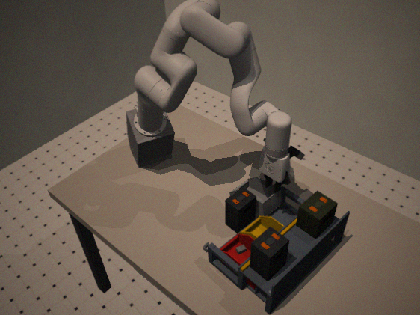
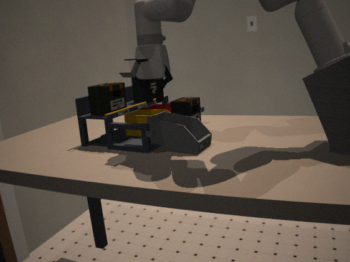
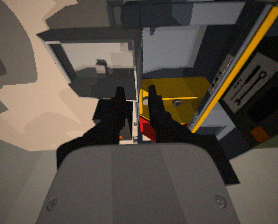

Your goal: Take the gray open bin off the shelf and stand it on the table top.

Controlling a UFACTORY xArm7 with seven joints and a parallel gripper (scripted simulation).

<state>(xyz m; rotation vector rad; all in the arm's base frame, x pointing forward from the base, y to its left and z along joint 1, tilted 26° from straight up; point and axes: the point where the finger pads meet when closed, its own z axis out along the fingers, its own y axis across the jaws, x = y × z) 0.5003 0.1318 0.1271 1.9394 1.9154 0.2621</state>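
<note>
Right now my hand is 110 mm above the gray open bin and 80 mm past it. Also, from my hand: yellow bin (120 mm to the right, 120 mm below, 80 mm ahead); red bin (230 mm to the right, 120 mm below, 70 mm ahead); dark box (100 mm to the right, 90 mm below, 60 mm behind).
</note>
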